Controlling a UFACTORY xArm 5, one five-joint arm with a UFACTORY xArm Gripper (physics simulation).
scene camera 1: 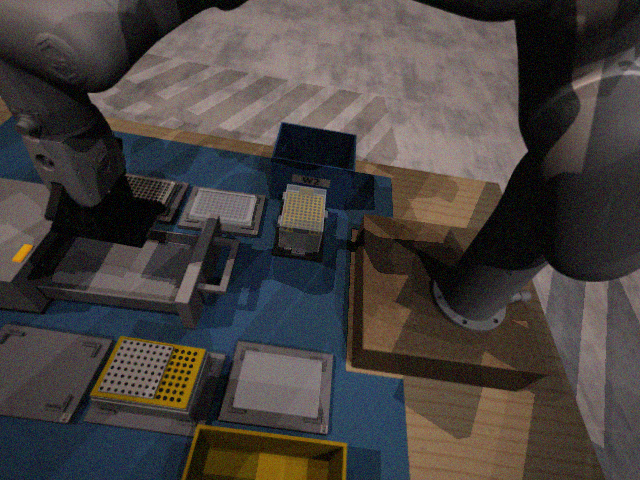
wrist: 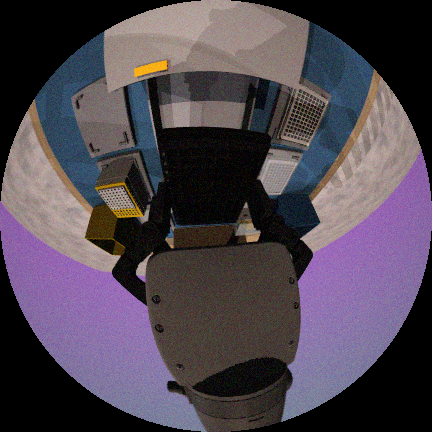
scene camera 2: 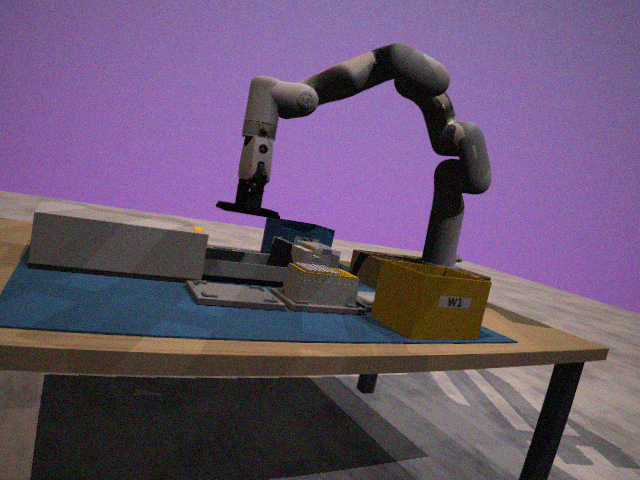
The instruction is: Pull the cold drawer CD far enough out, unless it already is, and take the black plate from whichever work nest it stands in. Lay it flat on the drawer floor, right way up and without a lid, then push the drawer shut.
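Frame: origin at the arm's base, x right, y up, z back, level; centimetres.
Seen in the pictures: gripper, fingertip midpoint: (scene camera 1: pixel 109 214) (wrist: pixel 209 189) (scene camera 2: pixel 246 208); arm's base at its link origin: (scene camera 1: pixel 466 298).
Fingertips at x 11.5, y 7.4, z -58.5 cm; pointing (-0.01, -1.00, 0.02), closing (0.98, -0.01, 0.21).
Pixels of each thing's middle, then the offset from my fingertips to it. "spot": a spot on its surface instead.
- black plate at the middle of its body: (wrist: pixel 209 189) (scene camera 1: pixel 111 216) (scene camera 2: pixel 247 209) dy -0.2, dx -0.1, dz +0.2 cm
- empty work nest at the middle of its body: (scene camera 2: pixel 234 293) (scene camera 1: pixel 35 370) (wrist: pixel 100 117) dy -14.9, dx -17.6, dz -9.7 cm
- yellow-topped tip box at the middle of its body: (scene camera 1: pixel 155 377) (scene camera 2: pixel 321 283) (wrist: pixel 122 192) dy -11.4, dx -21.0, dz +8.0 cm
- nest with a white pad, surface spot: (scene camera 1: pixel 276 382) spot: dy -13.8, dx -22.0, dz +25.3 cm
- white plate at the middle of its body: (scene camera 1: pixel 224 206) (wrist: pixel 274 177) dy -13.9, dx +15.6, dz +14.7 cm
- dark rack at the middle of its body: (wrist: pixel 303 116) (scene camera 1: pixel 140 192) dy -13.9, dx +19.2, dz -2.7 cm
- clear-sided yellow tip box at the middle of its body: (scene camera 1: pixel 302 219) (scene camera 2: pixel 315 258) (wrist: pixel 252 218) dy -12.0, dx +10.7, dz +31.4 cm
- W2 at the middle of its body: (scene camera 1: pixel 313 166) (scene camera 2: pixel 296 242) (wrist: pixel 288 221) dy -9.8, dx +25.4, dz +34.7 cm
The cold drawer CD (scene camera 1: pixel 155 263) (scene camera 2: pixel 242 269) (wrist: pixel 220 114) stands pulled out of its grey housing (scene camera 1: pixel 15 222) (scene camera 2: pixel 118 242) (wrist: pixel 210 47). The visible part of its floor is bare. My gripper (scene camera 2: pixel 249 206) (wrist: pixel 209 189) is shut on the black plate (scene camera 1: pixel 111 227) (scene camera 2: pixel 226 206) (wrist: pixel 212 170), with one finger at each side. The plate hangs roughly level above the drawer, clear of its walls, and hides part of the drawer in the wrist view. No lid shows on it. An empty work nest (scene camera 1: pixel 41 366) (scene camera 2: pixel 232 292) (wrist: pixel 105 117) lies beside the housing.
A yellow-topped tip box (scene camera 1: pixel 149 372) (scene camera 2: pixel 320 286) and a nest with a white pad (scene camera 1: pixel 276 382) lie beside the drawer. Across it are a white plate (scene camera 1: pixel 222 206), a dark rack (scene camera 1: pixel 149 188) and a clear-sided yellow tip box (scene camera 1: pixel 302 211). Bins W1 (scene camera 2: pixel 429 304) and W2 (scene camera 1: pixel 330 178) stand farther out.
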